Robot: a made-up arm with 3 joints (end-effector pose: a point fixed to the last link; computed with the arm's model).
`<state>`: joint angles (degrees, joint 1 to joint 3).
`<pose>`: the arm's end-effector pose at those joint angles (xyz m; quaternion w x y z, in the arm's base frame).
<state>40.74 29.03 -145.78</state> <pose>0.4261 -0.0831 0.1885 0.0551 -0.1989 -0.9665 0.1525</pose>
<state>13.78 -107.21 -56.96</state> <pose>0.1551 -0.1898 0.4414 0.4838 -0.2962 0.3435 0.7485</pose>
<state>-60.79 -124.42 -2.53</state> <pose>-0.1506 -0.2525 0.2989 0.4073 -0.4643 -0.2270 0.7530</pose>
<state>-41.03 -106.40 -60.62</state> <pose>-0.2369 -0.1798 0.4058 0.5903 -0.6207 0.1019 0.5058</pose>
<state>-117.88 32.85 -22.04</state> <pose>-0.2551 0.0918 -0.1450 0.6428 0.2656 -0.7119 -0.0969</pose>
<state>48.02 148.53 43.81</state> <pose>0.2276 -0.0345 -0.0343 0.2710 -0.6914 0.0100 -0.6697</pose>
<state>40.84 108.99 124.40</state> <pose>0.1339 -0.1902 0.0748 0.4331 -0.8073 -0.3870 -0.1046</pose>
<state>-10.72 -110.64 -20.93</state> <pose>0.0303 -0.2553 0.3780 0.5667 -0.2243 0.0506 0.7912</pose>
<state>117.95 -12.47 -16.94</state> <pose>0.3255 -0.0457 0.0238 0.3813 0.0838 0.9180 0.0691</pose>
